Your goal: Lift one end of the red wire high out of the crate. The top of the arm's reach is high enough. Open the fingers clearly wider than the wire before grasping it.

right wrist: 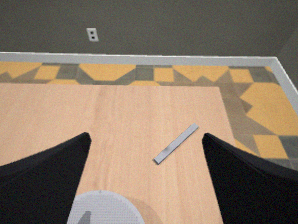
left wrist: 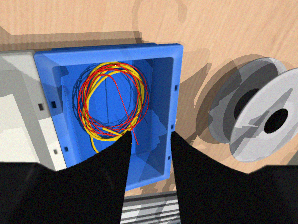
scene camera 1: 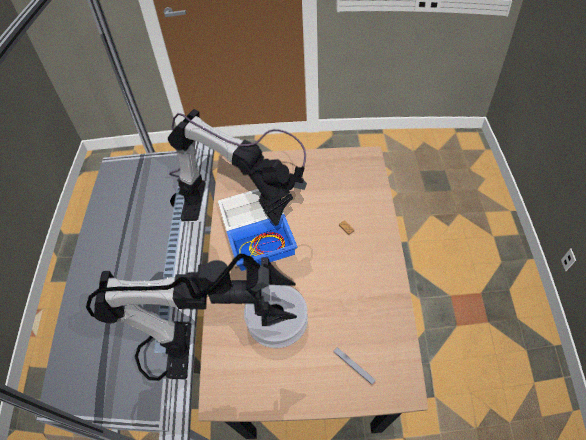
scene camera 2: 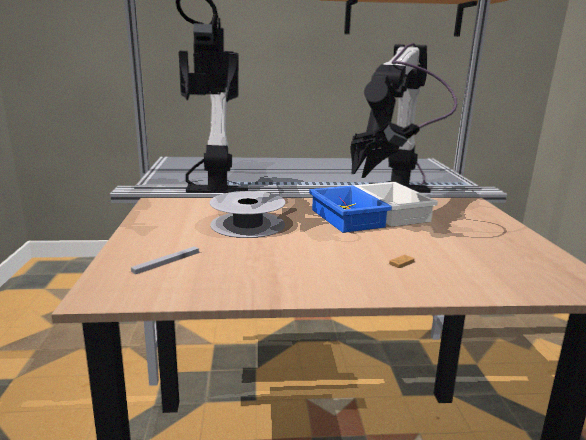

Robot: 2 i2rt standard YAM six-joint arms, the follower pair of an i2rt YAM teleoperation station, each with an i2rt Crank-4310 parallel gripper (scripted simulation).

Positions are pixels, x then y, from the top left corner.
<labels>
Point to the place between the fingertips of my right gripper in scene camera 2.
206, 98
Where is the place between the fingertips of my left gripper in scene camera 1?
275, 222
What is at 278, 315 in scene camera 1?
My right gripper.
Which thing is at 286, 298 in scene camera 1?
A grey spool.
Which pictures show my left gripper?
The left wrist view, scene camera 1 and scene camera 2 only.
</labels>
